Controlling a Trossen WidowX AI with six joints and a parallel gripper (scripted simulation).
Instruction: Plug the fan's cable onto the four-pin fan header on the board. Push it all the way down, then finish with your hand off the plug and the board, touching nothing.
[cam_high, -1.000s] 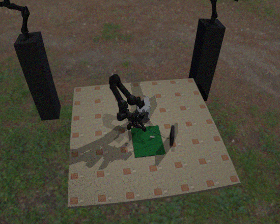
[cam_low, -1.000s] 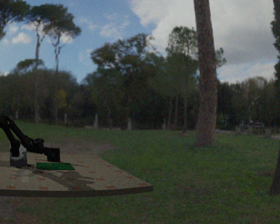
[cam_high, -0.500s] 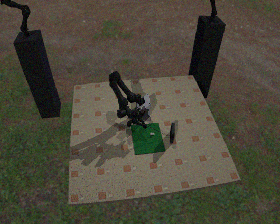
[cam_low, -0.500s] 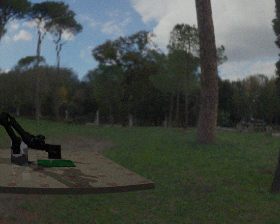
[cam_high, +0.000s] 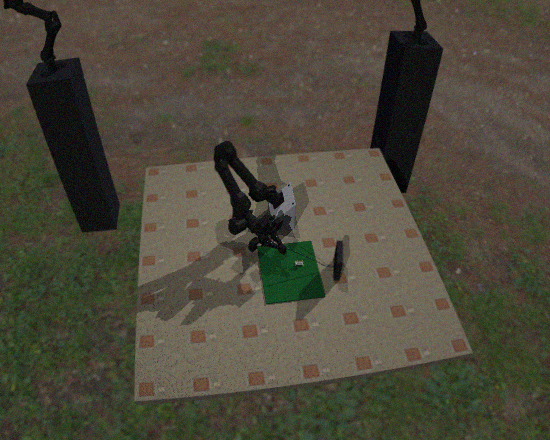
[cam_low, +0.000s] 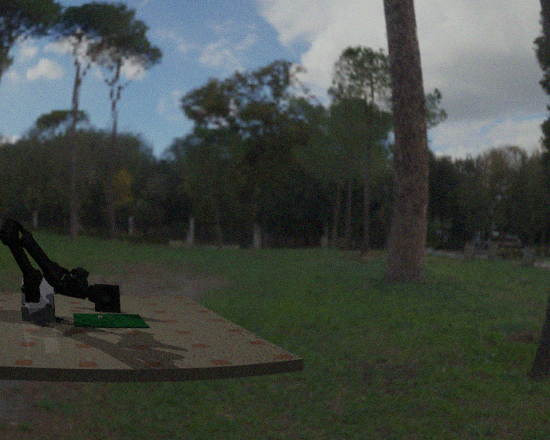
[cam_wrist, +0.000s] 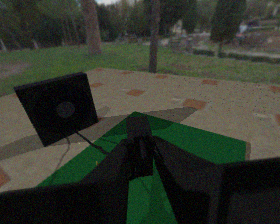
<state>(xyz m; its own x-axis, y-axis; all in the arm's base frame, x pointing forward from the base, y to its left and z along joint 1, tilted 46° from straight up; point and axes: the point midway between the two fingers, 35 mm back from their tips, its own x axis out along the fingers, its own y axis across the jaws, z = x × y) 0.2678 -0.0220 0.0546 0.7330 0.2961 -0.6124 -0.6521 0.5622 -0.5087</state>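
The green board lies 13 cm below my gripper tip, 4 cm ahead of it and 3 cm to the left of it. Round my gripper tip: dark plug (1 cm below); then black fan (22 cm to the left, 6 cm below, 6 cm ahead).
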